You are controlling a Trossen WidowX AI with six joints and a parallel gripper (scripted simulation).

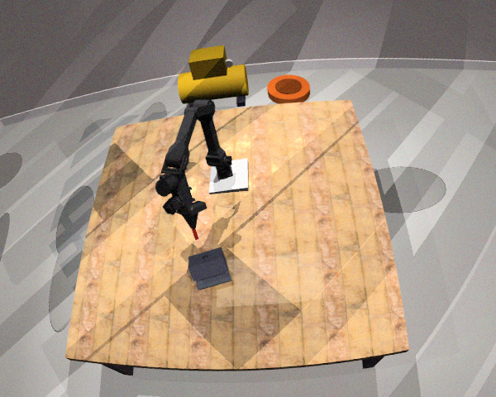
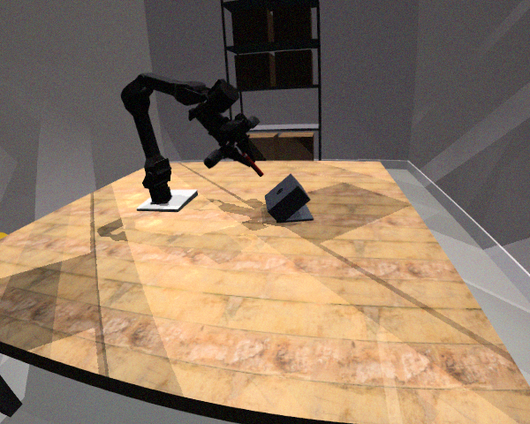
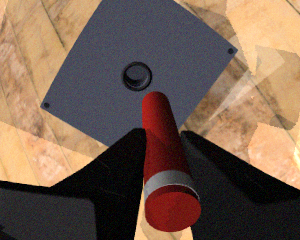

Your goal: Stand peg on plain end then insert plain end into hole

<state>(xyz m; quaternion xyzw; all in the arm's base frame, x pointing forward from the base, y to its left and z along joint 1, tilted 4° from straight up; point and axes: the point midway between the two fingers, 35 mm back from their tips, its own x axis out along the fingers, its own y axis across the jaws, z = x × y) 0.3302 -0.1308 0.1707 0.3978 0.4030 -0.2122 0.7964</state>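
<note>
The sloped blue-grey panel is 90 mm ahead of my gripper tip, 10 mm to the left of it and 110 mm below it. Round my gripper tip: red peg 10 mm behind, 10 mm above.
</note>
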